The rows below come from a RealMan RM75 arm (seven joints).
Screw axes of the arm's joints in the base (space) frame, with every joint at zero. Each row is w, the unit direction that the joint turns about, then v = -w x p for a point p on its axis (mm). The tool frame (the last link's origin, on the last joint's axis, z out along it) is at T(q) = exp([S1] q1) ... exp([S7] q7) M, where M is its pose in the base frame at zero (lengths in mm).
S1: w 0 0 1 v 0 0 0
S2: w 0 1 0 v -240.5 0 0
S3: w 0 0 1 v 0 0 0
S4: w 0 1 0 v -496.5 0 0
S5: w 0 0 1 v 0 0 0
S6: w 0 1 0 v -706.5 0 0
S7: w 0 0 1 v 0 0 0
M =
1 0 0 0
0 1 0 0
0 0 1 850.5
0 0 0 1
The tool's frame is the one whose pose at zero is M.
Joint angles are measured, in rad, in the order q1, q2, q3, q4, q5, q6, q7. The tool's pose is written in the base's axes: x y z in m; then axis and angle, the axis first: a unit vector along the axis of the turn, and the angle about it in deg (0 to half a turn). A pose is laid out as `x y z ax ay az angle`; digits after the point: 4 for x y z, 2 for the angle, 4 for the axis.
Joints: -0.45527 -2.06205 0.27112 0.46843 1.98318 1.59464 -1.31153
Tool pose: -0.3106 0.3060 0.0248 -0.8595 -0.3342 -0.3867 152.45
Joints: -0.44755 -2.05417 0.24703 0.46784 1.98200 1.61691 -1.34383
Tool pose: -0.3132 0.3031 0.0312 -0.8485 -0.3470 -0.3995 152.62
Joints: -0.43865 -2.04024 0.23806 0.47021 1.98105 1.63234 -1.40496
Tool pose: -0.3172 0.3007 0.0388 -0.8354 -0.3696 -0.4069 153.46
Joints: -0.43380 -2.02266 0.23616 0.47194 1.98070 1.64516 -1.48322
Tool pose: -0.3205 0.2998 0.0468 -0.8203 -0.3964 -0.4123 154.90
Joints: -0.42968 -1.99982 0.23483 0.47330 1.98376 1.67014 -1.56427
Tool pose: -0.3229 0.2981 0.0565 -0.8061 -0.4200 -0.4169 156.91
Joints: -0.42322 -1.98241 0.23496 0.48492 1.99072 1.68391 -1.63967
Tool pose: -0.3266 0.2964 0.0652 -0.7939 -0.4438 -0.4156 158.21
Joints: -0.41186 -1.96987 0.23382 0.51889 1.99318 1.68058 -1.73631
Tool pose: -0.3330 0.2955 0.0770 -0.7768 -0.4761 -0.4122 158.24
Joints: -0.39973 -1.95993 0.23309 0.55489 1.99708 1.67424 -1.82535
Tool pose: -0.3394 0.2943 0.0880 -0.7600 -0.5060 -0.4079 157.93
